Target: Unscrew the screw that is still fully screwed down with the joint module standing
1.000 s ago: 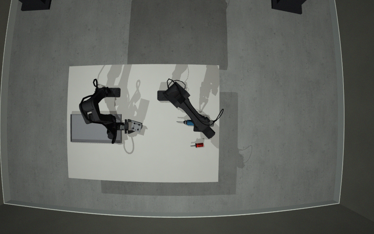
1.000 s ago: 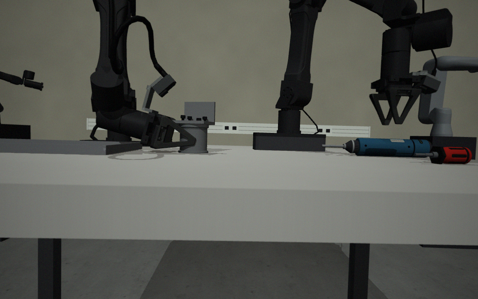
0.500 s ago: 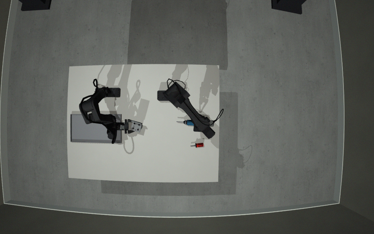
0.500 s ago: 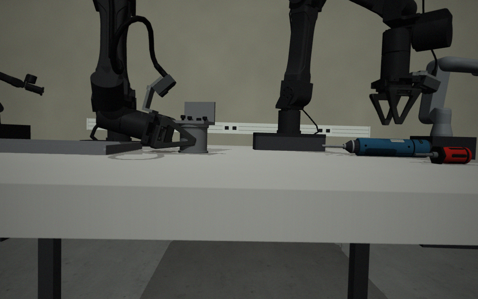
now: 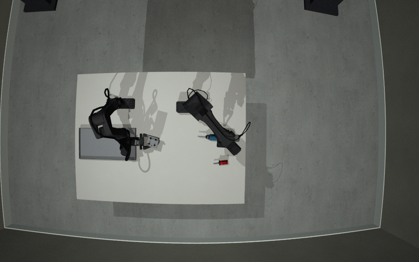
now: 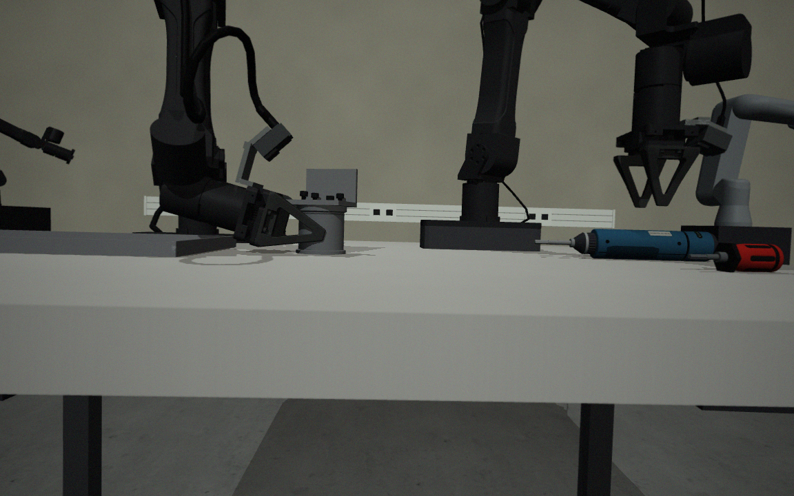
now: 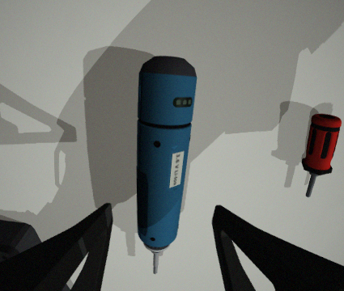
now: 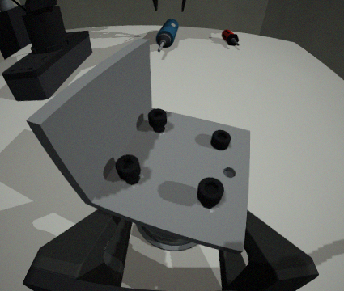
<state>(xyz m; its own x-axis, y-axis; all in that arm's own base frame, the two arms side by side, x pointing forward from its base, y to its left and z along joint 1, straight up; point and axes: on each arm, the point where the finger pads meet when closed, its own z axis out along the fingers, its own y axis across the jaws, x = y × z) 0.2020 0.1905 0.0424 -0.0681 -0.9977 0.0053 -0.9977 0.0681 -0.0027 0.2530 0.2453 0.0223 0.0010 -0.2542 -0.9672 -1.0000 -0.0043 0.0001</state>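
My right gripper is now right at the joint module. Round my right hand: flat grey plate (34 cm to the right, 4 cm ahead, 2 cm below); then grey l-shaped bracket (5 cm above); then screwdriver bit (31 cm to the left, 5 cm behind).
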